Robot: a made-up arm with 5 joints.
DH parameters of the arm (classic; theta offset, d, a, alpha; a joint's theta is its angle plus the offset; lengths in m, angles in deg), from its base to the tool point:
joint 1: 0 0.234 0 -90
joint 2: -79.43 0 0.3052 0
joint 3: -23.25 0 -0.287 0
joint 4: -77.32 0 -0.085 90
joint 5: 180 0.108 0 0
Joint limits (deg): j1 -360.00..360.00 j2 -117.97..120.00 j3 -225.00..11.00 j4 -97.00..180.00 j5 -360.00..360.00
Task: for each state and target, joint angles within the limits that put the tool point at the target. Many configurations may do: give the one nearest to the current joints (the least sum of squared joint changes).
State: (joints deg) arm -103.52 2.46 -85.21 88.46 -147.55
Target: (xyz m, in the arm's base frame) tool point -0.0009 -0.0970 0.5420
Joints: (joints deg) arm -90.53 -51.23 -67.17 121.26 -147.55
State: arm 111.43 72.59 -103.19 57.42 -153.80
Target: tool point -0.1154 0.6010 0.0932
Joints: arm 100.87 58.68 -108.72 56.89 -153.80
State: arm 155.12 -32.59 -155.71 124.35 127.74
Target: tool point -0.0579 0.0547 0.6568
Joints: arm 136.63 -32.46 -109.13 149.73 127.74
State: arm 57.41 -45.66 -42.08 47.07 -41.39
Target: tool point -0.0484 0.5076 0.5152
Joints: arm 95.45 5.80 -83.27 30.83 -41.39
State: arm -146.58 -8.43 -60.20 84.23 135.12
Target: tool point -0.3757 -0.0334 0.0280
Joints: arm -174.92 45.24 -64.72 69.46 135.12
